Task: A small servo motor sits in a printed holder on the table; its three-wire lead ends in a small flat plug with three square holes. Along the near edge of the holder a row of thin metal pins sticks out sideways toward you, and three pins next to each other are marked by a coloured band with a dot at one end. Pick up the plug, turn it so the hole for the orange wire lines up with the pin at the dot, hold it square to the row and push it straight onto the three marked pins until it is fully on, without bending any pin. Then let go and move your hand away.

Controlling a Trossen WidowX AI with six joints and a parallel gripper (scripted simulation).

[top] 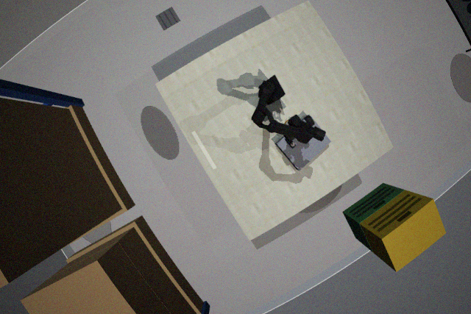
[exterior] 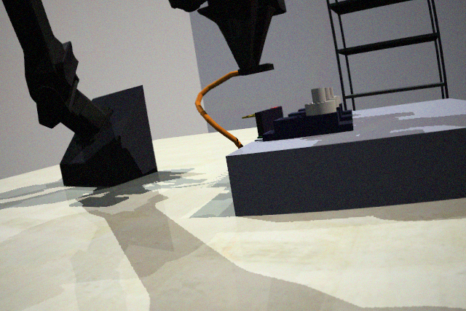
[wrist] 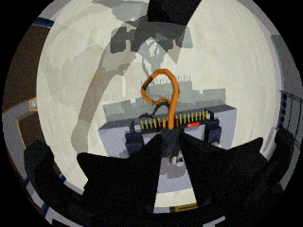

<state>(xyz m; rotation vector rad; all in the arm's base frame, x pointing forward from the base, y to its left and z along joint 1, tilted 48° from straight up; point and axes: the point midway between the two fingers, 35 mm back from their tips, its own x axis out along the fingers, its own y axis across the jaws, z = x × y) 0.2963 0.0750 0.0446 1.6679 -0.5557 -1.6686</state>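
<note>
My gripper tip is 4 cm to the right of the red marked band and 5 cm above it. Also, from my gripper tip: dark header: 1 cm ahead, 2 cm to the left, 6 cm below; then grey holder block: 16 cm ahead, 6 cm to the left, 10 cm below.
</note>
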